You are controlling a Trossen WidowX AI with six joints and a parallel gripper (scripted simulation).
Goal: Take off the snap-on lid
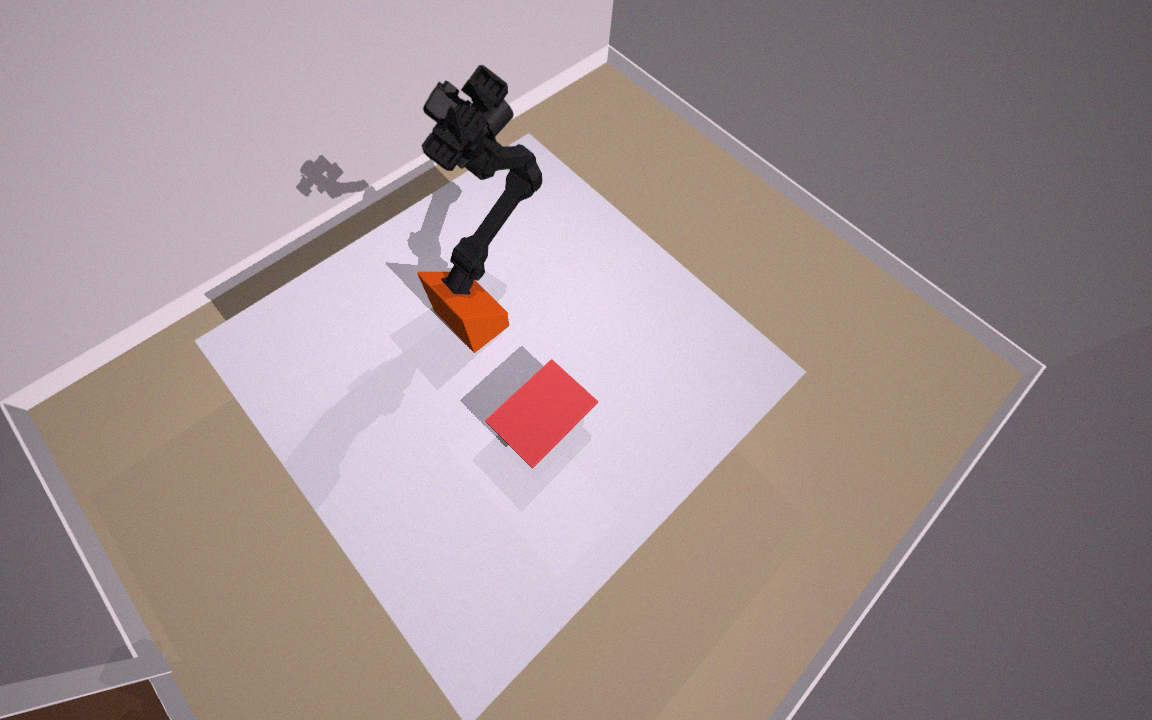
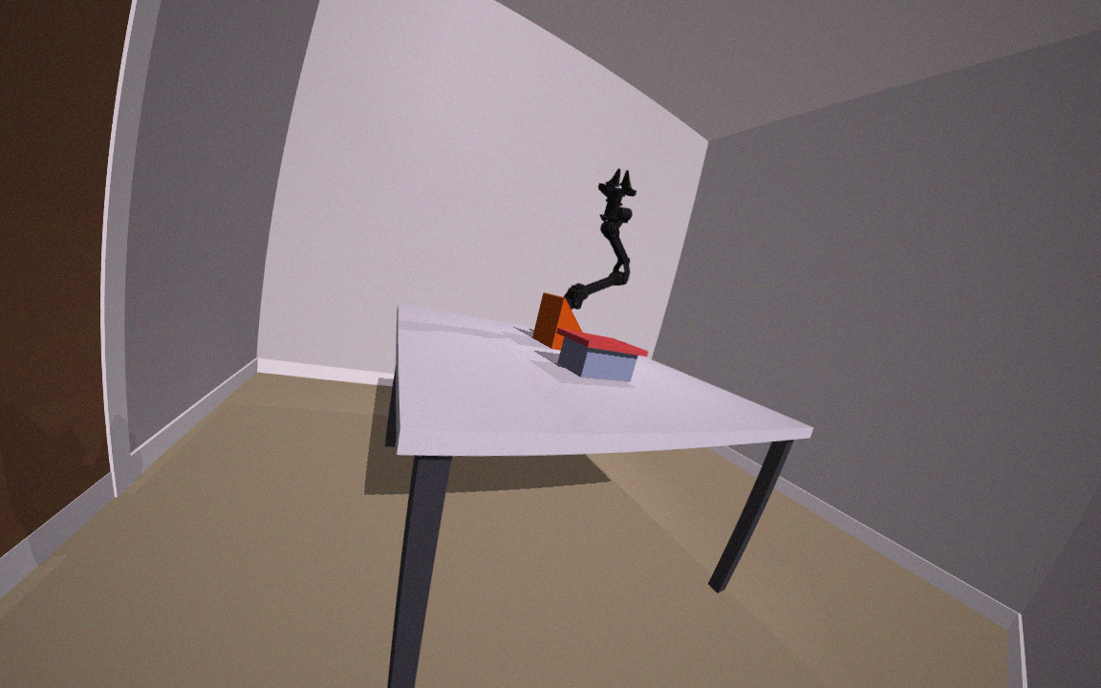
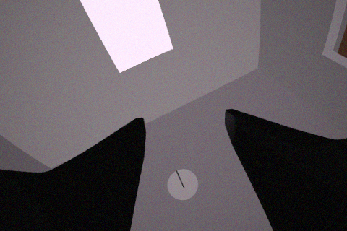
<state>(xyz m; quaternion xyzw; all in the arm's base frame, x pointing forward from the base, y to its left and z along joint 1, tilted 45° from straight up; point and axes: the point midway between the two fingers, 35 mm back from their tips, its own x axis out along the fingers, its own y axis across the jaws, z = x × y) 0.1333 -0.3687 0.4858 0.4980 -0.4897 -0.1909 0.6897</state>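
Right now the red lid is 690 mm below my gripper tip, 320 mm ahead of it and 110 mm to the right of it. From my gripper tip the other things lie so: grey-blue storage box 740 mm below, 320 mm ahead, 110 mm to the right.
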